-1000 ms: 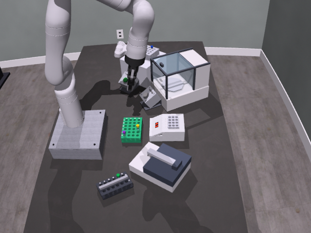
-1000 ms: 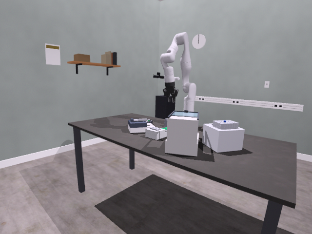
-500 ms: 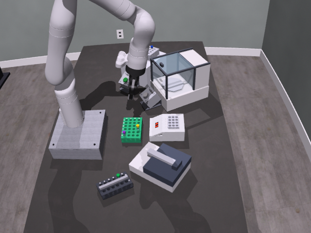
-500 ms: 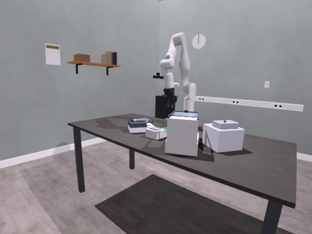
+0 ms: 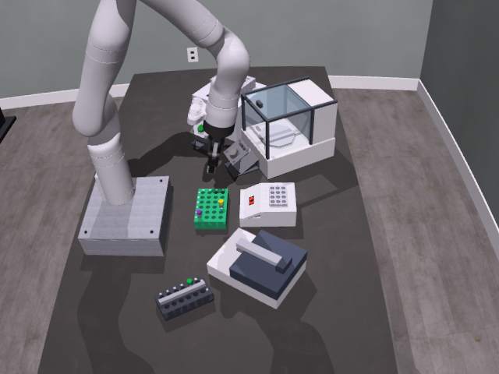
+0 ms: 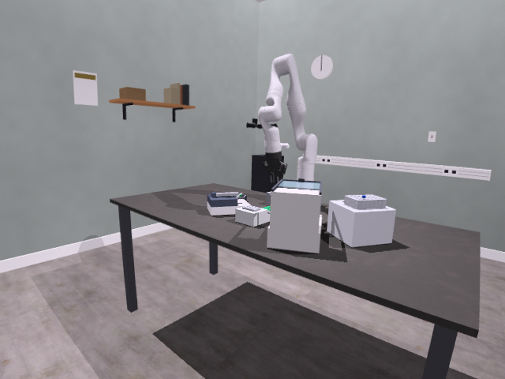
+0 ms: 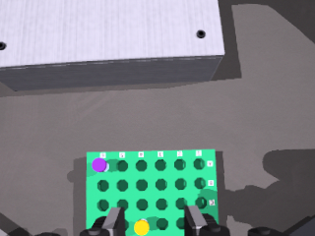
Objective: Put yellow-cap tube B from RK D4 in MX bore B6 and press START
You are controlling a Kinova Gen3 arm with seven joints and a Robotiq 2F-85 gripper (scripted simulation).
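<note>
Now: the tube B 150 mm below my hand, 10 mm to the right of it and 10 mm ahead of it. From my hand the other things lie so: purple-capped tube: 150 mm below, 50 mm to the right, 40 mm behind; then green tube rack: 160 mm below, 20 mm behind; then dry block: 150 mm below, 140 mm ahead, 10 mm to the right.
</note>
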